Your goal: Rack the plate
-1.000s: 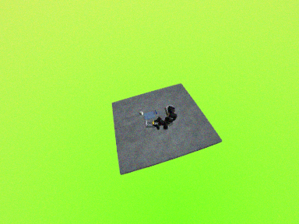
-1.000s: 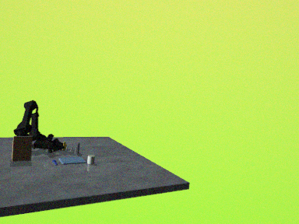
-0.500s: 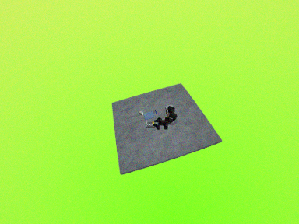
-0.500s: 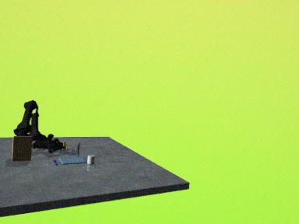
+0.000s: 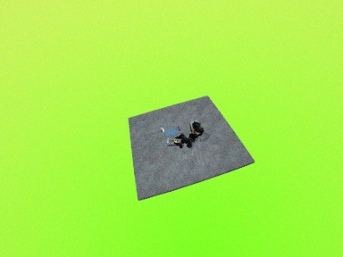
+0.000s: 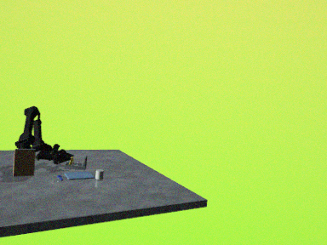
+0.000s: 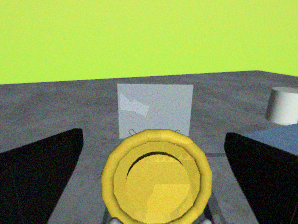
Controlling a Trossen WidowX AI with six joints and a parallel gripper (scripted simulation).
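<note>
Now: gripper tip 3 cm above the yellow plate. From my gripper tip the other things lie so: blue mat: 20 cm to the right, 6 cm below; blue spoon: 12 cm behind, 22 cm to the right, 6 cm below; dish rack: 2 cm ahead, 1 cm to the right, 4 cm below.
</note>
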